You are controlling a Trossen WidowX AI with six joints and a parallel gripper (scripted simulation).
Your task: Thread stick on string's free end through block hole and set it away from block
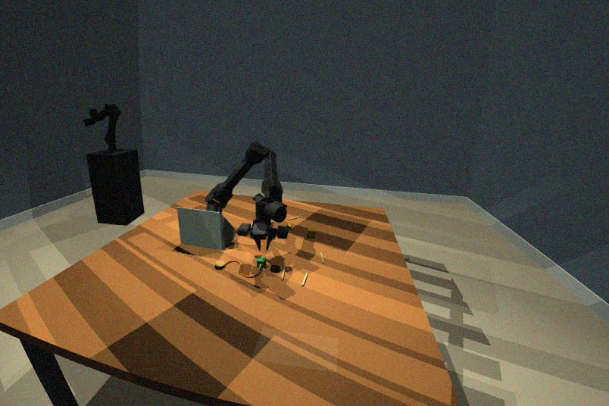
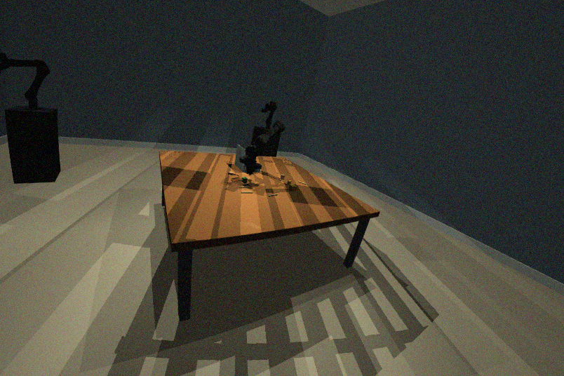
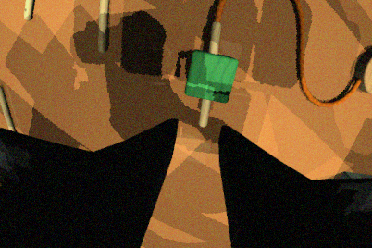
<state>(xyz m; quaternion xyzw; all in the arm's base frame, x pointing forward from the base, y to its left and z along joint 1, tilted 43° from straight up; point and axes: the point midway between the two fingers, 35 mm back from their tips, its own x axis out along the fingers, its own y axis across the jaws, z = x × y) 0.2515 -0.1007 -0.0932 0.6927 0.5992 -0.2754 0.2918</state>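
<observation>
My gripper tip is 40 mm above the green block, 20 mm to the left of it and 10 mm past it. Also, from my gripper tip: yellow cube: 240 mm to the left, 200 mm ahead, 40 mm below; then round wooden button: 160 mm behind, 50 mm to the right, 50 mm below; then thin pale stick: 40 mm to the right, 40 mm below, 10 mm behind.
</observation>
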